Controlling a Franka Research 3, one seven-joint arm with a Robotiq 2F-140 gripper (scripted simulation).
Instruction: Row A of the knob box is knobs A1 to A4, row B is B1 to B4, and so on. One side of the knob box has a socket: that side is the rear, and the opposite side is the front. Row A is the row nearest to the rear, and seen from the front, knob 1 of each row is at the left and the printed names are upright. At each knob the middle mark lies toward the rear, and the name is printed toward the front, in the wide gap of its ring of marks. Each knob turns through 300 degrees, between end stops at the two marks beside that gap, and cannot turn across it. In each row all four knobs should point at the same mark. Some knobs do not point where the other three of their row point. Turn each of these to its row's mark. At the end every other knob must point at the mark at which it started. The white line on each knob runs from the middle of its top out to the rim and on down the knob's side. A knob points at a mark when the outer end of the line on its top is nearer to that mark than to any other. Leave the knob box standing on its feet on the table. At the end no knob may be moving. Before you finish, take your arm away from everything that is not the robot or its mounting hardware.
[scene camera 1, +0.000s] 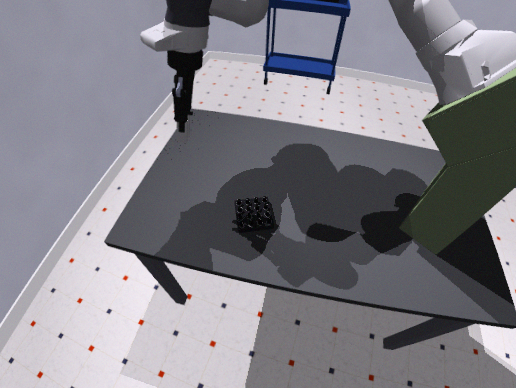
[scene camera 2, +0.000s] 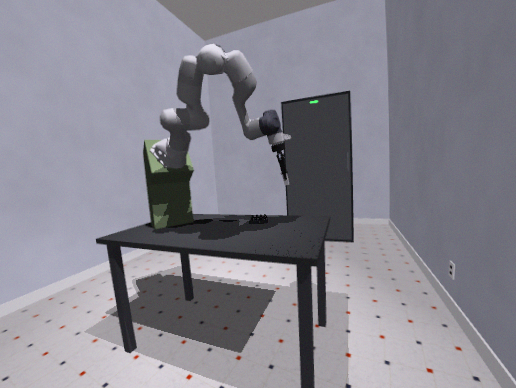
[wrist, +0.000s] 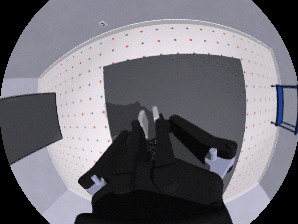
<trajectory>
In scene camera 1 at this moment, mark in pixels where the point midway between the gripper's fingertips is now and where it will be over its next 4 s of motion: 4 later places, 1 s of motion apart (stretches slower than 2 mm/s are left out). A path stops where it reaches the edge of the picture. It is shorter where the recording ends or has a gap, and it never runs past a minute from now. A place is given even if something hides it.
My gripper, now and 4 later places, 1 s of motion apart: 183, 138; 178, 137; 176, 140; 178, 147; 185, 160
</trajectory>
